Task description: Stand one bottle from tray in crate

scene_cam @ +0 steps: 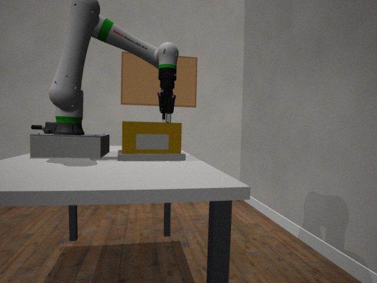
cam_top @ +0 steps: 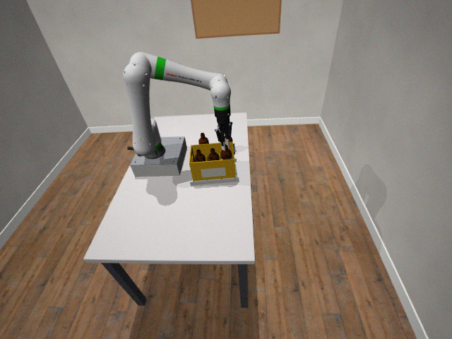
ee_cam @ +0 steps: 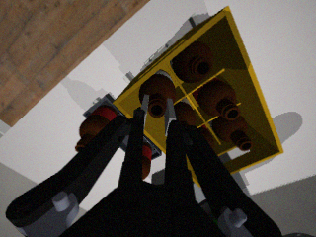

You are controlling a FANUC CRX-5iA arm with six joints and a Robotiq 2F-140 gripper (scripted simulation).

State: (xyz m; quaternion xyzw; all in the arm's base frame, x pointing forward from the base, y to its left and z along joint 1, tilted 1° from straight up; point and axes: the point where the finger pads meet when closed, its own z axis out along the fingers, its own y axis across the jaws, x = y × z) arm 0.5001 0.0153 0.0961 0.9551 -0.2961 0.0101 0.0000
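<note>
Now: hand 110 mm above the yellow crate, 80 mm past it and 60 mm to the left of it. From my hand the other things lie so: grey tray 180 mm below, 170 mm to the left, 110 mm behind.
</note>
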